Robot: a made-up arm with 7 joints.
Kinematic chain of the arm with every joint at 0, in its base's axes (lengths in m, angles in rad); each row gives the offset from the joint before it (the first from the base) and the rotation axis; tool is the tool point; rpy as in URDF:
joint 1: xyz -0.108 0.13 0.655 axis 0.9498 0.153 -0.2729
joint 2: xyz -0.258 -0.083 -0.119 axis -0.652 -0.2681 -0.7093
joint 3: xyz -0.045 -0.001 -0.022 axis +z
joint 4: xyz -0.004 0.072 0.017 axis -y
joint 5: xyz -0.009 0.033 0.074 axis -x
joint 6: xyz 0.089 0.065 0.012 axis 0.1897 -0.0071 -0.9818
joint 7: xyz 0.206 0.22 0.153 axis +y
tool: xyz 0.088 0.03 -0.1 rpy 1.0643 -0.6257 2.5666
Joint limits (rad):
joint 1: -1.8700..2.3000
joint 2: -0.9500..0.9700
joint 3: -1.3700..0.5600
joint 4: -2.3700..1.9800
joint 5: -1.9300..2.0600
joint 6: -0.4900..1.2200
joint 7: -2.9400..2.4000
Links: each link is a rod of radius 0.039 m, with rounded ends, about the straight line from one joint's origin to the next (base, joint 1, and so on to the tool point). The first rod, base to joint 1, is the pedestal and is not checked.
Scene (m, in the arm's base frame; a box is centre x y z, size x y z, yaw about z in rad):
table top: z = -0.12
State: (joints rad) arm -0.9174 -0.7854 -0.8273 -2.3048 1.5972 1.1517 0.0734
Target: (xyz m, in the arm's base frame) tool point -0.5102 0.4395 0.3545
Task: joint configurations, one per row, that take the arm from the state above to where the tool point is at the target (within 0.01 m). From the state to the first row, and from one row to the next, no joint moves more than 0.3 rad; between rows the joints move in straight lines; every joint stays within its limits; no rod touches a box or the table.
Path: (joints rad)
1: -0.6474 -0.7155 -1.0082 -2.3265 1.5684 0.9865 0.1225
2: -0.3773 -0.6455 -1.1891 -2.3483 1.5395 0.8212 0.1717
3: -0.1073 -0.5756 -1.3700 -2.3700 1.5107 0.6560 0.2208

